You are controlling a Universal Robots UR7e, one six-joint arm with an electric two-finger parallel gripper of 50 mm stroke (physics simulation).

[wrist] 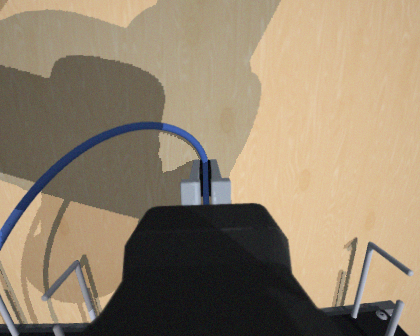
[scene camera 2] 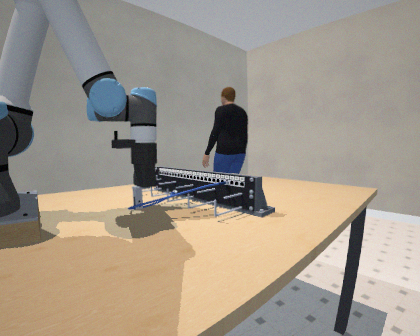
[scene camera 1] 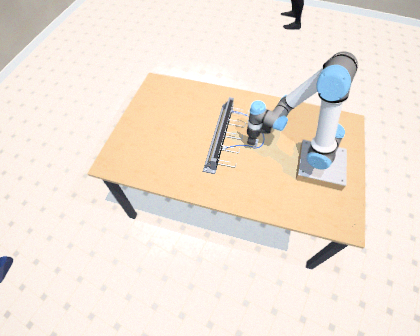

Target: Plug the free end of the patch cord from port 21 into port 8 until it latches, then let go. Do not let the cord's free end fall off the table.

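Places are measured from the arm's base along level axes (x left, y down, z back), in centimetres.
Pixels of known places: gripper, fingertip midpoint: (wrist: 205, 170) (scene camera 2: 138, 208) (scene camera 1: 254, 147).
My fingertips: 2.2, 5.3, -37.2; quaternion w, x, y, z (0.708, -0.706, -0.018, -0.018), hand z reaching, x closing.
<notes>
Behind a point stands the place of what it marks, as x, y, z.
The blue patch cord (scene camera 1: 263, 141) {-2.2, 3.2, -33.2} (scene camera 2: 200, 188) {-14.8, -1.8, -47.3} (wrist: 145, 125) {-2.5, 3.1, -33.1} runs from the port row of the dark patch panel (scene camera 1: 218, 135) {7.5, -4.6, -58.1} (scene camera 2: 257, 192) {-24.1, -0.6, -58.6} out over the table and bends in a curve to the gripper. My gripper (scene camera 1: 253, 144) {2.2, 5.3, -37.2} (scene camera 2: 137, 200) {2.2, 5.3, -37.2} (wrist: 205, 170) {2.2, 5.3, -37.2} is shut on the cord, low over the table and out in front of the panel's port side. In the wrist view the cord passes between the two black finger pads and goes under the gripper body. The cord's free-end plug is hidden there. Port numbers 8 and 21 cannot be read in these views.
Thin grey wire guides (scene camera 1: 227, 164) {20.0, 3.8, -48.9} (scene camera 2: 215, 207) {-20.6, 1.9, -47.2} (wrist: 370, 250) {19.3, 3.8, -44.9} stick out from the panel toward the gripper, on both sides of it in the wrist view. The robot's base (scene camera 1: 325, 172) {11.1, -0.6, 3.4} stands on the wooden table (scene camera 1: 165, 145) {16.4, 5.5, -88.3}. A person (scene camera 2: 231, 130) stands behind the table.
</notes>
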